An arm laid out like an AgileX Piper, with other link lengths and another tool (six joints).
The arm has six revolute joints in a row. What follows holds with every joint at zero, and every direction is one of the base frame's.
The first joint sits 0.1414 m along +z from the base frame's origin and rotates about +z.
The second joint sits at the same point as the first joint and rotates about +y.
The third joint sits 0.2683 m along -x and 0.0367 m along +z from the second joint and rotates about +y.
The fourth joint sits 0.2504 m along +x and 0.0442 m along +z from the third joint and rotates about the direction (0.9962, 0, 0.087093).
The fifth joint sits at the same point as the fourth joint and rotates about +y.
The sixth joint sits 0.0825 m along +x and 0.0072 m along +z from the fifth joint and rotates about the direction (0.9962, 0, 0.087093).
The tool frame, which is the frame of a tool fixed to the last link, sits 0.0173 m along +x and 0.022 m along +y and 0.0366 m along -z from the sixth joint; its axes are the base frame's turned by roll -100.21, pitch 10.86 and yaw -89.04 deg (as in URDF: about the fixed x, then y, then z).
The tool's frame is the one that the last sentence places.
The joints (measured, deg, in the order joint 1, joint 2, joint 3, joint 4, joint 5, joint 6), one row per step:
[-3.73 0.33 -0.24 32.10 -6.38 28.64]
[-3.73 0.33 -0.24 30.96 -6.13 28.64]
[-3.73 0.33 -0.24 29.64 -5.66 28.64]
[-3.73 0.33 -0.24 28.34 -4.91 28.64]
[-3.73 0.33 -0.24 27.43 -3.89 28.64]
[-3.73 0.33 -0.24 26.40 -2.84 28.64]
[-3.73 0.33 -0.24 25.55 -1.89 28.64]
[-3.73 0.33 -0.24 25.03 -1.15 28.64]
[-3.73 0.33 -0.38 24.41 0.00 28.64]
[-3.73 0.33 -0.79 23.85 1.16 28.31]
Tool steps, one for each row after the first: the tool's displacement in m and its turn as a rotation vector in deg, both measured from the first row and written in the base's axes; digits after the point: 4 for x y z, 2 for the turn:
[0.0001 0.0004 -0.0011 -1.13 0.29 0.03]
[0.0001 0.0010 -0.0027 -2.44 0.78 0.16]
[0.0002 0.0018 -0.0048 -3.72 1.52 0.42]
[0.0002 0.0026 -0.0070 -4.61 2.47 0.83]
[0.0001 0.0035 -0.0093 -5.61 3.46 1.24]
[0.0000 0.0042 -0.0114 -6.44 4.36 1.60]
[-0.0001 0.0047 -0.0130 -6.94 5.06 1.89]
[-0.0004 0.0055 -0.0144 -7.54 5.99 2.34]
[-0.0009 0.0063 -0.0144 -8.43 6.69 2.74]

